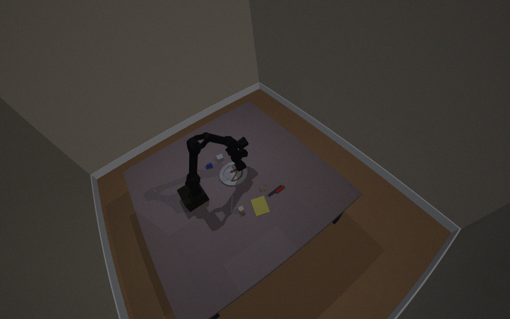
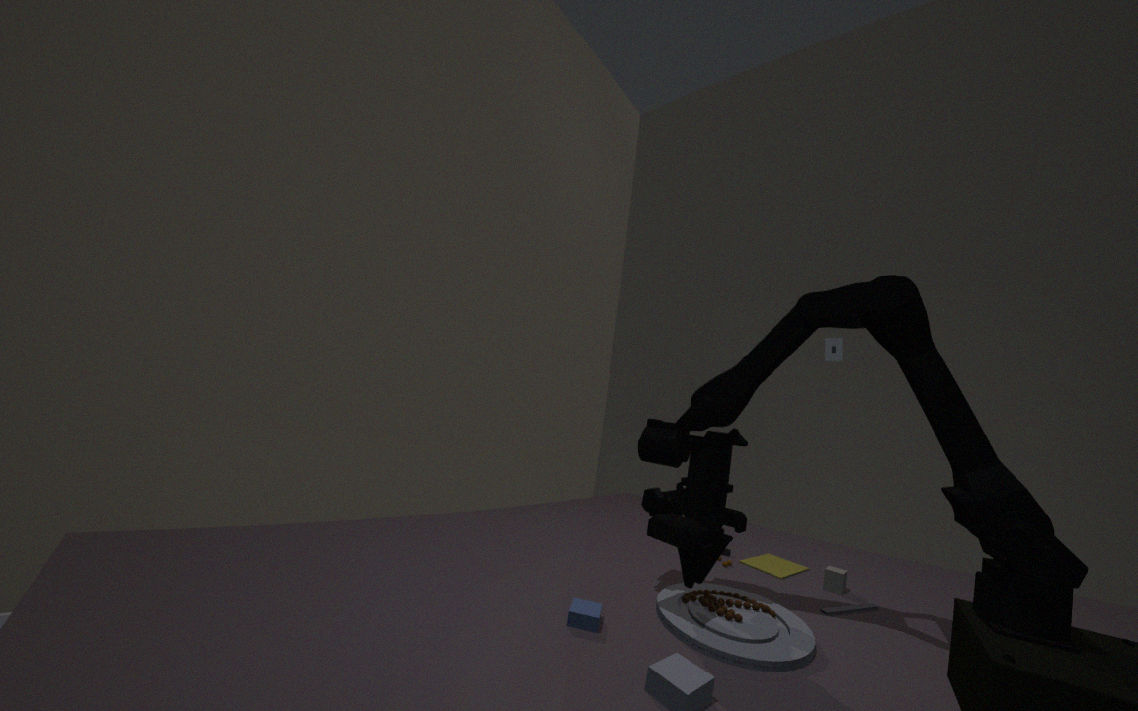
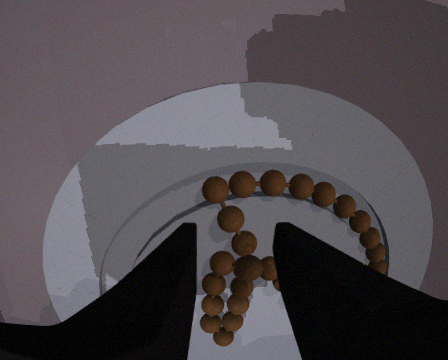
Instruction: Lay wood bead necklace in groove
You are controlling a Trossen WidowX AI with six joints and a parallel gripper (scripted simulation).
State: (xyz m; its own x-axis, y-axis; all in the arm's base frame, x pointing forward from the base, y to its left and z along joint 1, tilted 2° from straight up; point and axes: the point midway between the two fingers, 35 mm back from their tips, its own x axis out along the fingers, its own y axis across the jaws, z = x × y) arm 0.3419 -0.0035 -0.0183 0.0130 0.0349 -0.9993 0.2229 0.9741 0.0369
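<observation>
My gripper tip is now 60 mm past the round bead board and 30 mm above it. From my gripper tip the other things lie so: grey block: 190 mm to the left, 40 mm behind, 20 mm below; then blue block: 140 mm to the left, 90 mm ahead, 30 mm below; then thin stick: 210 mm behind, 180 mm to the right, 30 mm below.
</observation>
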